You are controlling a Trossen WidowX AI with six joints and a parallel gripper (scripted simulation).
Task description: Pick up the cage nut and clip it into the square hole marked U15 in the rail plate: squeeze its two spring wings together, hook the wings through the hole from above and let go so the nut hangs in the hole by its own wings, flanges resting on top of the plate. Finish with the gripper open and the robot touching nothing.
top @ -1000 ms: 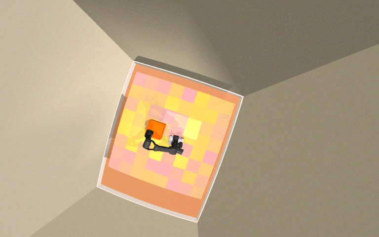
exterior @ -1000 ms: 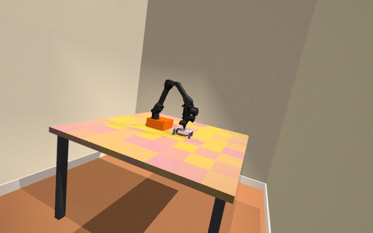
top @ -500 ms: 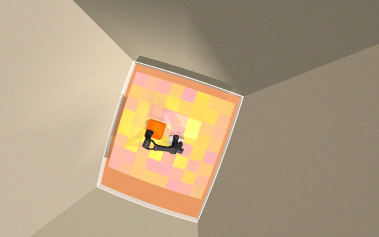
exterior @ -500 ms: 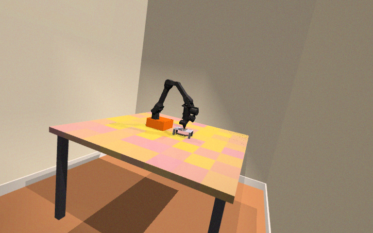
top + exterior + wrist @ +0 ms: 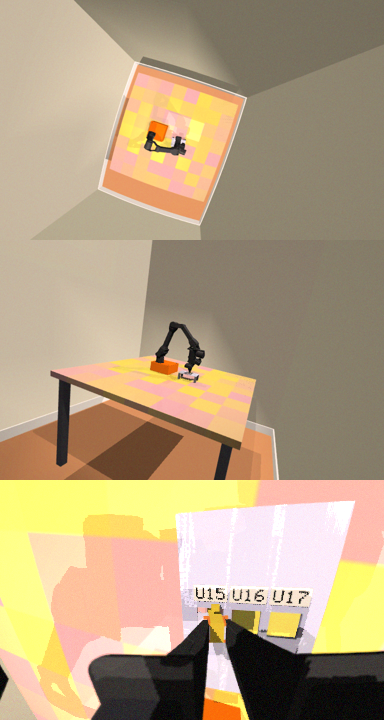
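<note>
The cage nut lies 10 mm below my gripper tip.
</note>
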